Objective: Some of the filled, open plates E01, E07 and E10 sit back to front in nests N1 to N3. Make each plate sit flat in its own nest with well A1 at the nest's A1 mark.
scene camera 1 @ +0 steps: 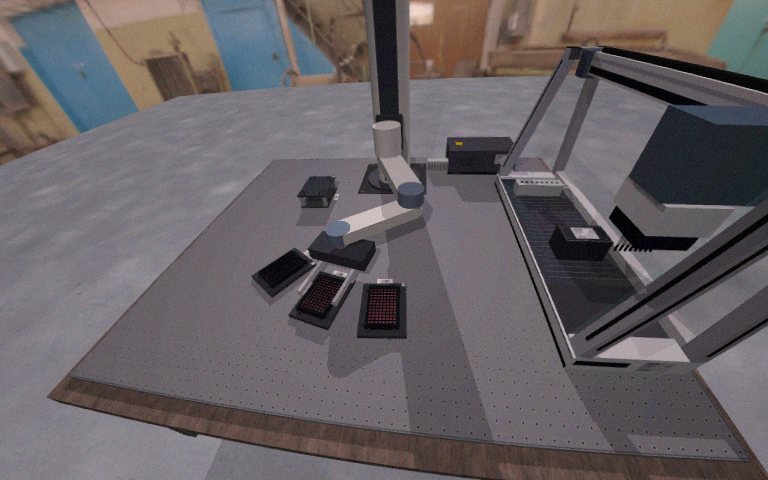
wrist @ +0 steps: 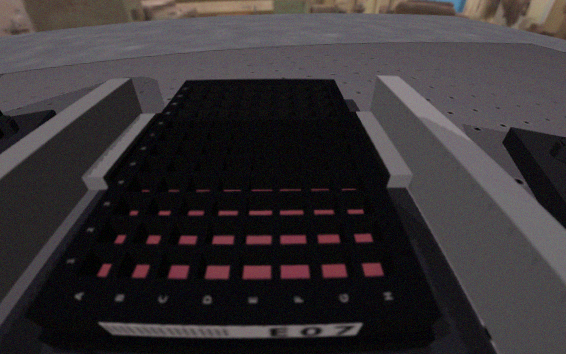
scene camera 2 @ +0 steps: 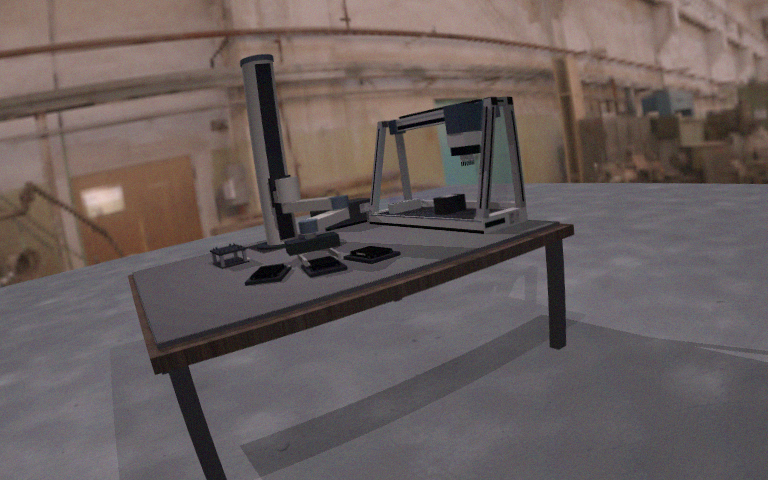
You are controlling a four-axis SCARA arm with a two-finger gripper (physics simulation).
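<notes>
Black plate E07 [scene camera 1: 321, 294] [scene camera 2: 323, 263] [wrist: 250, 220], with red-filled wells, is in the middle nest [scene camera 1: 310, 318] [wrist: 425, 250] and looks level. Its label faces the wrist camera, with well A1 at the near left corner in the wrist view. My gripper [scene camera 1: 318, 291] [scene camera 2: 321, 260] [wrist: 254, 98] is shut on E07, with one pad against each long side. Another filled plate [scene camera 1: 382, 305] [scene camera 2: 370, 251] sits in the right nest [scene camera 1: 382, 332]. A darker plate [scene camera 1: 283, 267] [scene camera 2: 267, 273] sits in the left nest. Their names and the nests' A1 marks are too small to read.
A small posted stand [scene camera 1: 318, 189] [scene camera 2: 229, 254] is at the back left. The gantry machine [scene camera 1: 529, 271] [scene camera 2: 430, 226] stands on the right, with a black box [scene camera 1: 580, 243] [scene camera 2: 449, 203] on its deck. A dark box [scene camera 1: 478, 155] stands behind, near the arm's column [scene camera 1: 387, 56] [scene camera 2: 257, 141].
</notes>
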